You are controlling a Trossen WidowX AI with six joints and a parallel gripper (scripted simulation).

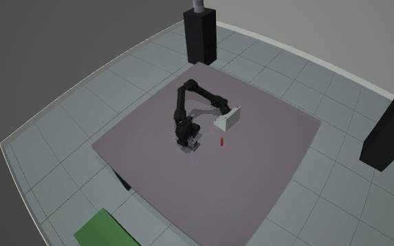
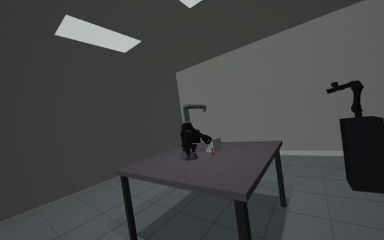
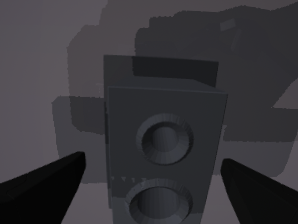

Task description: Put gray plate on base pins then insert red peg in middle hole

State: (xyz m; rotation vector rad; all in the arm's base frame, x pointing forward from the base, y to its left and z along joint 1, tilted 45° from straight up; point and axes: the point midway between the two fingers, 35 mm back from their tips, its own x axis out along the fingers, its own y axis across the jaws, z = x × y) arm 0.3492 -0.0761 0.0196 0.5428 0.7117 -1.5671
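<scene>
My gripper tip is 20 mm above the gray base block. Round my gripper tip: gray plate (20 mm above); then red peg (120 mm behind, 180 mm to the left, 10 mm above).
</scene>
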